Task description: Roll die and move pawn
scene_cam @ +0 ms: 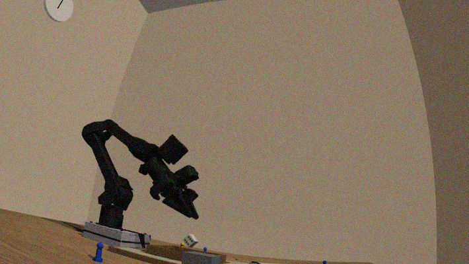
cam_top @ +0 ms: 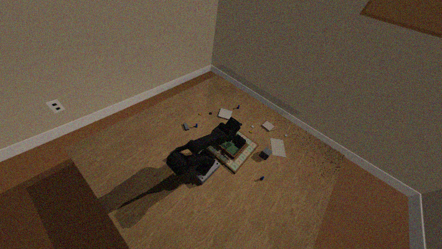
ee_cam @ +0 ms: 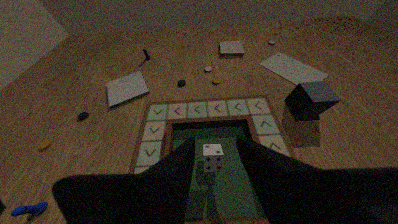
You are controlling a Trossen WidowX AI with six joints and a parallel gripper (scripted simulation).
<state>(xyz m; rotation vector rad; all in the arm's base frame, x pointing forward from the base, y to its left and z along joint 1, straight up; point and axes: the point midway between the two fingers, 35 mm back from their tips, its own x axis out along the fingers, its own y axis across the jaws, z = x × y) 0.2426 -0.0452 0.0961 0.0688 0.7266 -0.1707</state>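
Now: gripper tip 120 mm to the right of the yellow pawn, 90 mm above it and 50 mm past it. The rest, counted from my gripper tip: white die (60 mm below); then green dice tray (120 mm below); then white sheet (290 mm to the right, 200 mm ahead, 120 mm below).
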